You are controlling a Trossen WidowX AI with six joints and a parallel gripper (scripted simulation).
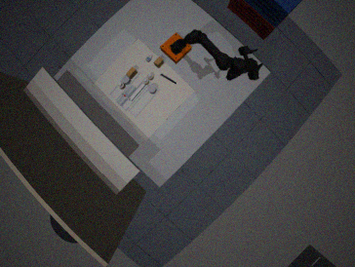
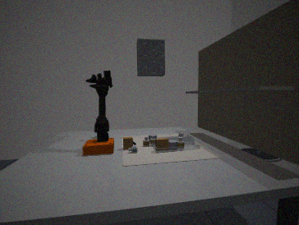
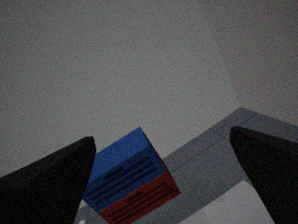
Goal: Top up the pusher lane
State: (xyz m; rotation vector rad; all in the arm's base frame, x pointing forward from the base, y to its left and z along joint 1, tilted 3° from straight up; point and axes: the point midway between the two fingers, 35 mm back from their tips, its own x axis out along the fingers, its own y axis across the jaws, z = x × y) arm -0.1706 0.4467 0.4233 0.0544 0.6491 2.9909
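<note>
Now: gripper tip 46 cm to the left of the brown block, 42 cm above it and 39 cm short of it. Also, from my gripper tip: lane (71 cm ahead, 44 cm below, 40 cm to the right); then thin black stick (45 cm below, 40 cm ahead, 32 cm to the right).
</note>
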